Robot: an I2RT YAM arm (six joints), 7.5 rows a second.
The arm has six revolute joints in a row. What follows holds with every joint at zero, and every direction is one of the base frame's. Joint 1 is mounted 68.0 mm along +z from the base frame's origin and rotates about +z. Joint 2 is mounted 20.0 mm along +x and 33.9 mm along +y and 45.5 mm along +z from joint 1 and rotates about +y. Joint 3 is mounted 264.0 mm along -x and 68.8 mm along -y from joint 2 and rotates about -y. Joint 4 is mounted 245.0 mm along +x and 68.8 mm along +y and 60.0 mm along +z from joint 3 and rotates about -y. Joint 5 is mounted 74.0 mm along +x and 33.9 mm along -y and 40.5 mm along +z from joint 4 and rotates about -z. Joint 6 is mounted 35.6 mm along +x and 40.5 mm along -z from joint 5 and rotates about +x. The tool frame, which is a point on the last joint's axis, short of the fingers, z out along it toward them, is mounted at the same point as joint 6; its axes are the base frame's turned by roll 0.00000, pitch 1.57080 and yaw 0.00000 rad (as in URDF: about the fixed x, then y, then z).
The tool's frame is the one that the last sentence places.
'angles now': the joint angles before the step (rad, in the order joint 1, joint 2, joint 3, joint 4, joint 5, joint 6). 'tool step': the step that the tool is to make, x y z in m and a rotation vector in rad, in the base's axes. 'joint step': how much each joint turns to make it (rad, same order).
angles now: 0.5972 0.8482 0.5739 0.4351 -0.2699 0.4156
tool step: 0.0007 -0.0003 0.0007 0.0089 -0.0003 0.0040
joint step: -0.0043 0.0030 0.0005 0.0101 -0.0070 0.0088
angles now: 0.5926 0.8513 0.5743 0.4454 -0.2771 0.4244
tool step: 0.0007 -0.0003 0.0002 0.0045 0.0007 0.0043
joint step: -0.0044 0.0027 0.0002 0.0060 -0.0079 0.0058
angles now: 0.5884 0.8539 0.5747 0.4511 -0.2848 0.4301
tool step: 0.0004 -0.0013 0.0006 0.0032 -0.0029 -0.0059
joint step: -0.0064 -0.0019 -0.0001 0.0027 -0.0003 0.0012
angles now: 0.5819 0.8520 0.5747 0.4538 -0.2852 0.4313
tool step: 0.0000 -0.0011 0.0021 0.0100 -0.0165 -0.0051
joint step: -0.0044 -0.0014 -0.0001 0.0178 0.0006 -0.0008
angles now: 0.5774 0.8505 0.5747 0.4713 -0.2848 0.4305
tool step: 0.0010 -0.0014 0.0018 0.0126 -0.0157 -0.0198
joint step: -0.0061 0.0018 -0.0007 0.0223 0.0138 -0.0008
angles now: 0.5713 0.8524 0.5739 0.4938 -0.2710 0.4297
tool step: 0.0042 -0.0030 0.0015 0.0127 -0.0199 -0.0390
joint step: -0.0202 0.0114 0.0000 0.0340 0.0183 -0.0042
